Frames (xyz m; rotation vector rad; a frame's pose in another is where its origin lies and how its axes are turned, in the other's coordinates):
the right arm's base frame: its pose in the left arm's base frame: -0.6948 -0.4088 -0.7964 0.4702 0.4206 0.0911
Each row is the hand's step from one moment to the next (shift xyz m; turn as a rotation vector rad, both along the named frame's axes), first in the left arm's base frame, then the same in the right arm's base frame.
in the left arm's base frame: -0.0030 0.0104 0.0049 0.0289 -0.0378 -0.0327
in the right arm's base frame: -0.0027 0.0115 -0.0017 0.0316 -0.0483 0.0014
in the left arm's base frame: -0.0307 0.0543 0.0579 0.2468 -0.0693 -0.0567
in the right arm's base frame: -0.0397 0.0744 0.0112 0.2333 -0.0850 0.0854
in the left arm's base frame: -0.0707 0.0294 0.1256 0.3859 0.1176 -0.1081
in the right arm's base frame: -0.1058 0.0829 0.0599 0.4128 0.0592 0.0228
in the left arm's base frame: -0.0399 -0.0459 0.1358 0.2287 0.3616 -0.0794
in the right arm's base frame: -0.0951 0.0209 0.1125 0.3031 0.2876 -0.1216
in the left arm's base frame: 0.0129 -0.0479 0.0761 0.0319 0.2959 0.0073
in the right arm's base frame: -0.0252 -0.0076 0.0869 0.0798 0.2668 -0.1053
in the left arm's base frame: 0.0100 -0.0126 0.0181 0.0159 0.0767 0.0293
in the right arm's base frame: 0.0001 -0.0028 0.0241 0.0174 0.0818 -0.0020
